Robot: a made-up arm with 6 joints. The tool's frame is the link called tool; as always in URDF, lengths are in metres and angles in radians. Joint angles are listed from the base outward.
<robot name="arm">
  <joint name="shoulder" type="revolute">
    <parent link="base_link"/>
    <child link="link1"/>
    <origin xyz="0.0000 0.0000 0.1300" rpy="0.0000 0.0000 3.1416"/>
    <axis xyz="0 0 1"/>
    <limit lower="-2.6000" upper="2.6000"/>
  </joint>
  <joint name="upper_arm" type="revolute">
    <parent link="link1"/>
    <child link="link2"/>
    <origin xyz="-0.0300 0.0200 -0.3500" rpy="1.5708 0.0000 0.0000"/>
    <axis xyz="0 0 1"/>
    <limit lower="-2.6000" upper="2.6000"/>
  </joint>
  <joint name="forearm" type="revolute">
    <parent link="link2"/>
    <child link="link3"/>
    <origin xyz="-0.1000 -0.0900 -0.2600" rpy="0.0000 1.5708 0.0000"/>
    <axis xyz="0 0 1"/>
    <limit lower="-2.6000" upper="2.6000"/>
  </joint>
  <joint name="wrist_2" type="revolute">
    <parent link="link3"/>
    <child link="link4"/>
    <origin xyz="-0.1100 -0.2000 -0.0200" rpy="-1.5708 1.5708 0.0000"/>
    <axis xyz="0 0 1"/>
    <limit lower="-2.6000" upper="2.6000"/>
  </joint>
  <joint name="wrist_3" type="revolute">
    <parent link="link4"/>
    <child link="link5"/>
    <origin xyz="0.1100 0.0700 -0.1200" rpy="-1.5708 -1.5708 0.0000"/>
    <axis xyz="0 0 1"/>
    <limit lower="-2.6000" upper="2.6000"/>
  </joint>
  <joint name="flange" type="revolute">
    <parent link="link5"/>
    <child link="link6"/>
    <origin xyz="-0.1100 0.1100 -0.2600" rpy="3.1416 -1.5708 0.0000"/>
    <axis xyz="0 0 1"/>
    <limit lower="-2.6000" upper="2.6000"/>
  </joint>
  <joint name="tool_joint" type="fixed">
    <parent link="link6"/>
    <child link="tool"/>
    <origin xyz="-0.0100 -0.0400 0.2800" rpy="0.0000 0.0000 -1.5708"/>
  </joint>
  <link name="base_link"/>
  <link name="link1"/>
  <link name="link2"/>
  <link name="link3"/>
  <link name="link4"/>
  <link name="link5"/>
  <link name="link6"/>
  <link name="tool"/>
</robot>
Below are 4 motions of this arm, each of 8 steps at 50 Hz.
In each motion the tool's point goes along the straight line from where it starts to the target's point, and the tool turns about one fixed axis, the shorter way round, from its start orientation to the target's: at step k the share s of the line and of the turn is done. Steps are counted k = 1, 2, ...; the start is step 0. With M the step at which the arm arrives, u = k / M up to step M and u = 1 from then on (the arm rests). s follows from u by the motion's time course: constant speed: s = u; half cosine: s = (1 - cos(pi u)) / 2; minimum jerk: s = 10 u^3 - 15 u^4 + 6 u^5.
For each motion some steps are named. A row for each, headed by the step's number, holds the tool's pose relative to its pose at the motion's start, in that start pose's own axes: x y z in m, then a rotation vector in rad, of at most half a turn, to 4 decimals.
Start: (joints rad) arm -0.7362 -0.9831 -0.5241 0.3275 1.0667 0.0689
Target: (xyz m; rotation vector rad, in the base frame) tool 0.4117 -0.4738 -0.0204 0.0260 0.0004 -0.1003
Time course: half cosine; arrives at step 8
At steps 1, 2, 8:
1: -0.0005 0.0001 0.0002 0.0012 0.0002 -0.0016
2: -0.0018 0.0004 0.0007 0.0046 0.0006 -0.0063
8: -0.0124 0.0028 0.0048 0.0311 0.0043 -0.0428

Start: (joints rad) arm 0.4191 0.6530 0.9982 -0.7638 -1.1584 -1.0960
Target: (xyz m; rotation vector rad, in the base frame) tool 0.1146 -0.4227 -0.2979 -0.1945 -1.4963 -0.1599
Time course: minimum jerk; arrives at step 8
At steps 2, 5, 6, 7, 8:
2: -0.0006 0.0002 -0.0006 0.0110 -0.0096 -0.0013
5: -0.0041 0.0017 -0.0040 0.0773 -0.0671 -0.0092
6: -0.0050 0.0020 -0.0050 0.0956 -0.0829 -0.0113
7: -0.0055 0.0022 -0.0055 0.1049 -0.0910 -0.0124
8: -0.0056 0.0023 -0.0056 0.1066 -0.0925 -0.0126

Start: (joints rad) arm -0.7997 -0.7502 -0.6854 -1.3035 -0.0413 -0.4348
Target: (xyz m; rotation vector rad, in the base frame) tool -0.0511 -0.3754 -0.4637 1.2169 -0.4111 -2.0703
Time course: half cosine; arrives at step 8
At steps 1, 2, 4, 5, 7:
1: -0.0010 0.0001 -0.0007 0.0009 0.0034 -0.0027
2: -0.0039 0.0002 -0.0028 0.0034 0.0130 -0.0102
4: -0.0134 0.0008 -0.0095 0.0117 0.0442 -0.0349
5: -0.0185 0.0012 -0.0131 0.0162 0.0612 -0.0482
7: -0.0258 0.0016 -0.0183 0.0226 0.0851 -0.0671

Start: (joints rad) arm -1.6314 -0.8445 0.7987 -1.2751 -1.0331 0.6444
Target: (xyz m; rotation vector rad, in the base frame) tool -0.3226 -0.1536 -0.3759 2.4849 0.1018 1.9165
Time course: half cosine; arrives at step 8
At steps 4, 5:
4: -0.0005 0.0159 0.0153 0.0499 0.0465 -0.0293
5: -0.0007 0.0220 0.0211 0.0689 0.0642 -0.0405

